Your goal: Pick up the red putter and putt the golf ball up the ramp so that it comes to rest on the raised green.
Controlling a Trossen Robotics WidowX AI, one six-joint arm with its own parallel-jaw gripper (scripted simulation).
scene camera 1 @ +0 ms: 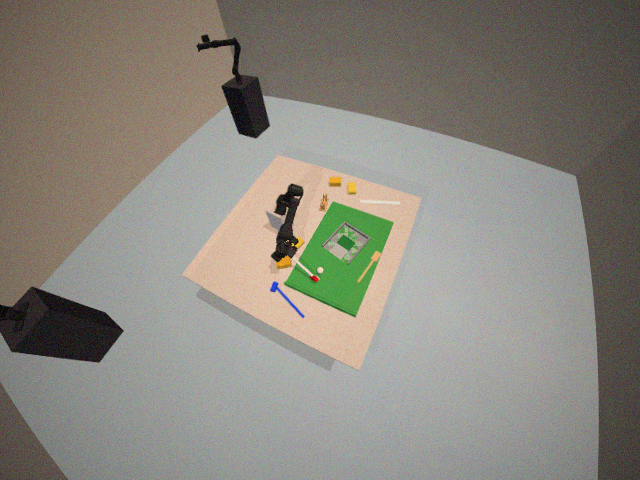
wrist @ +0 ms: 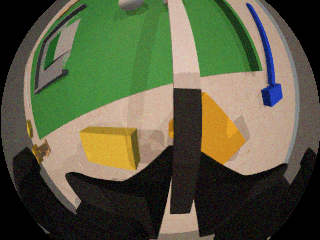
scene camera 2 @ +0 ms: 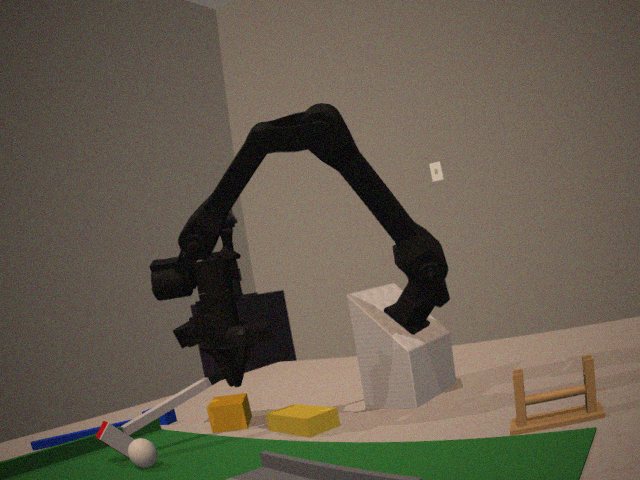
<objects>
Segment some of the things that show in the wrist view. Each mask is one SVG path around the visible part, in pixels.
My gripper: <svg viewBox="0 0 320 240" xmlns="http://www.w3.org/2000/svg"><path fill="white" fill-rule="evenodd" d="M315 151L308 147L304 152L303 160L300 161L301 168L287 189L281 183L281 177L287 172L288 164L279 164L267 171L244 176L231 171L201 151L199 179L196 181L193 196L199 223L199 237L215 235L213 240L267 240L269 236L275 235L291 216L307 188L316 163ZM172 145L168 145L155 160L144 167L143 171L137 172L128 180L101 180L83 173L65 173L67 183L81 200L75 211L77 215L65 208L60 200L57 200L55 193L48 188L48 184L45 184L40 175L40 164L28 147L13 156L13 180L21 201L36 223L61 240L157 240L172 179Z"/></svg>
A blue putter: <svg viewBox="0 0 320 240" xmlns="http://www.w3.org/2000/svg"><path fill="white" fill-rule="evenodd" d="M247 3L249 12L251 12L257 29L259 29L261 41L263 41L265 60L267 60L269 85L267 88L261 89L261 96L263 96L264 105L273 107L273 105L279 103L279 100L283 99L283 91L281 91L281 84L277 84L275 81L275 68L273 68L275 65L273 65L271 47L269 47L268 37L265 35L263 24L261 24L260 17L256 15L252 5Z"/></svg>
</objects>
